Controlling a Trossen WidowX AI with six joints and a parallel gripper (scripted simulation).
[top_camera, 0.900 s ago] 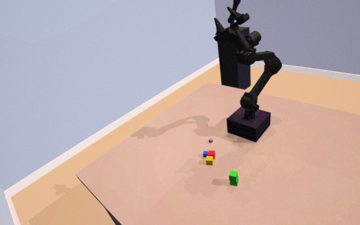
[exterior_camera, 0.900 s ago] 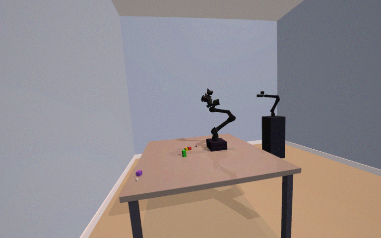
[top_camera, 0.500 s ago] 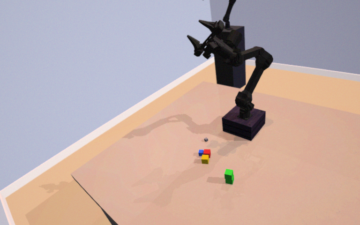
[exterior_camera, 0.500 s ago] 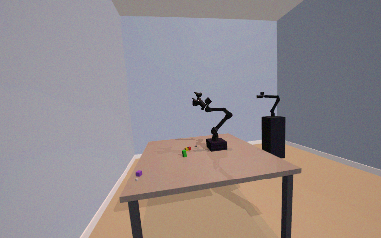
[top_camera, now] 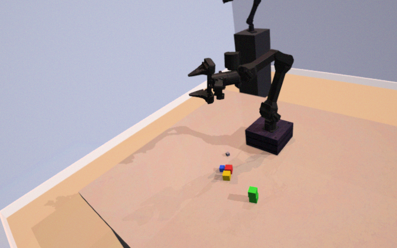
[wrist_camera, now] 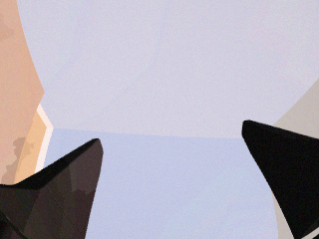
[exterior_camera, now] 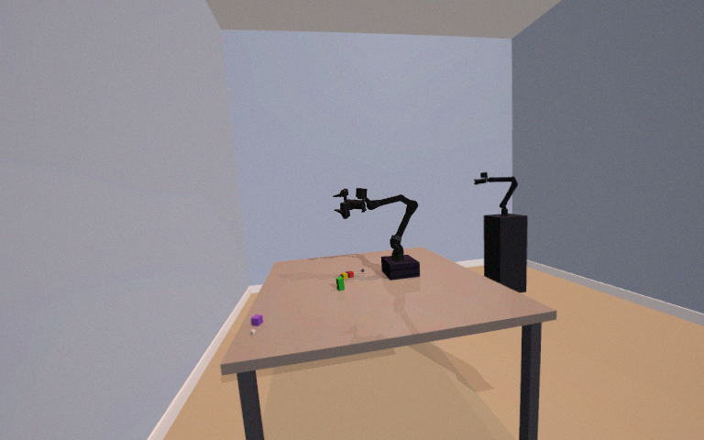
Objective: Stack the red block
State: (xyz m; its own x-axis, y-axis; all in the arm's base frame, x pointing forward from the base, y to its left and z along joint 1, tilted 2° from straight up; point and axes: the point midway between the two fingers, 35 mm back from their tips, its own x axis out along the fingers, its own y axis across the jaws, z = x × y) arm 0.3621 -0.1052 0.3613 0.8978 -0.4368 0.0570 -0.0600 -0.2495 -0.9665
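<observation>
The red block lies 46 cm below my gripper tip, 8 cm to the left of it and 7 cm behind it. From my gripper tip the other things lie so: blue block (46 cm below, 6 cm behind, 5 cm to the left); yellow block (46 cm below, 10 cm to the left, 3 cm behind); tiny grey cube (47 cm below, 16 cm behind, 1 cm to the right).
</observation>
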